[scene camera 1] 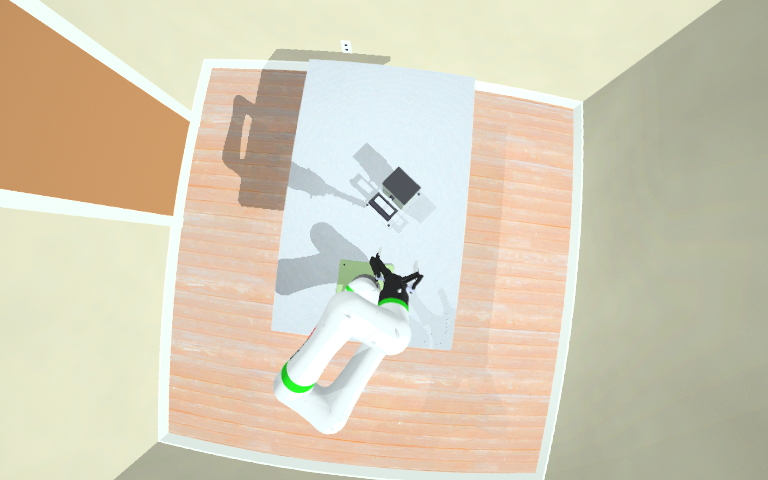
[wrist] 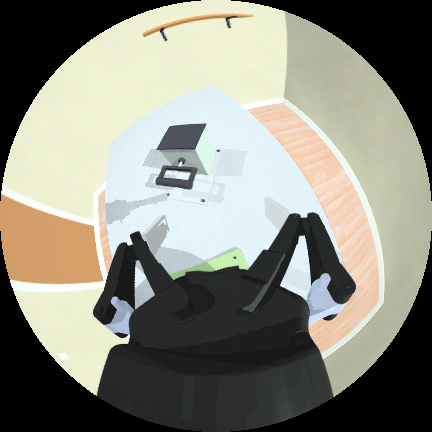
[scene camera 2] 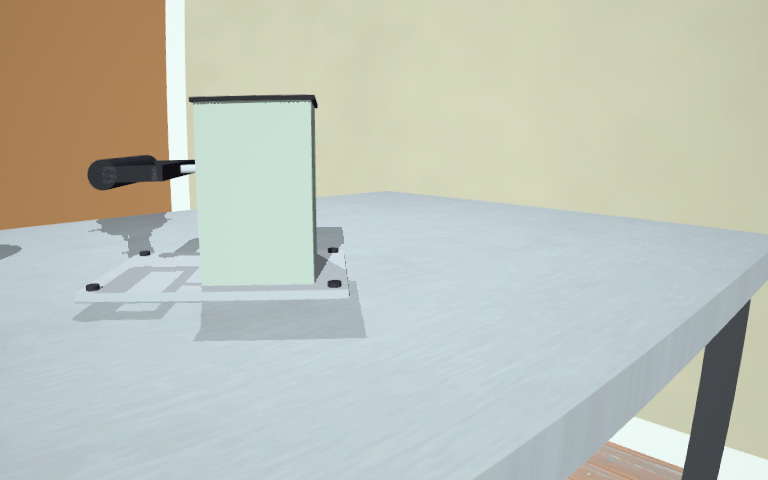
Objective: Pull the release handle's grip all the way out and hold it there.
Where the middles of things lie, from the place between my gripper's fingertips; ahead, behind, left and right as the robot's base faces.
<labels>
I see my gripper 260 mm short of the base plate point(wrist: 199, 192), 260 mm above it and 90 mm to the right of it.
</labels>
